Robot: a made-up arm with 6 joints.
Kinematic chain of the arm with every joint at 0, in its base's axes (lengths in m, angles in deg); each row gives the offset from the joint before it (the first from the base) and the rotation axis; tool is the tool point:
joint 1: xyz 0 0 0.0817 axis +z
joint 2: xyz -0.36 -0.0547 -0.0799 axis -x
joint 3: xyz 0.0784 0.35 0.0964 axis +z
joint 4: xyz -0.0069 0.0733 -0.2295 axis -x
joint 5: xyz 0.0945 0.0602 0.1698 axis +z
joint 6: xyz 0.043 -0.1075 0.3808 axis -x
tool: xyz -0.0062 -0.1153 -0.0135
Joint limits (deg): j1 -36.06..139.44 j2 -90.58..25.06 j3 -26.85..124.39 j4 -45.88..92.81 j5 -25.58..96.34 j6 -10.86..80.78
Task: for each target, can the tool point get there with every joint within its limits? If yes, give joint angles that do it. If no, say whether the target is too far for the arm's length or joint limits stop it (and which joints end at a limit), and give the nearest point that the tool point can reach.
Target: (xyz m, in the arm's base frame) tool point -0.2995 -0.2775 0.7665
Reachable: yes | joints 25.10 -61.16 110.36 -7.67 66.02 15.03
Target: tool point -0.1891 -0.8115 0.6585
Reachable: yes | joints 119.60 -26.22 61.22 41.02 75.45 54.85
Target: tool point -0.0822 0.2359 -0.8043
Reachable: no: joint limits stop it (at a limit: joint 2, joint 3, joint 4, joint 5, joint 6) | nearest point -0.1815 0.5208 -0.5619 | short by 0.387 m
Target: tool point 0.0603 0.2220 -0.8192
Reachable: no: joint limits stop it (at a limit: joint 2, joint 3, joint 4, joint 5, joint 6) | nearest point 0.1446 0.5323 -0.5619 | short by 0.412 m
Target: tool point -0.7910 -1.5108 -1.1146
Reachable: no: too far | nearest point -0.4758 -0.9087 -0.6434 | short by 0.827 m
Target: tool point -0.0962 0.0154 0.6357
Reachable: yes | joints 96.70 -48.98 102.09 -29.78 8.51 25.96
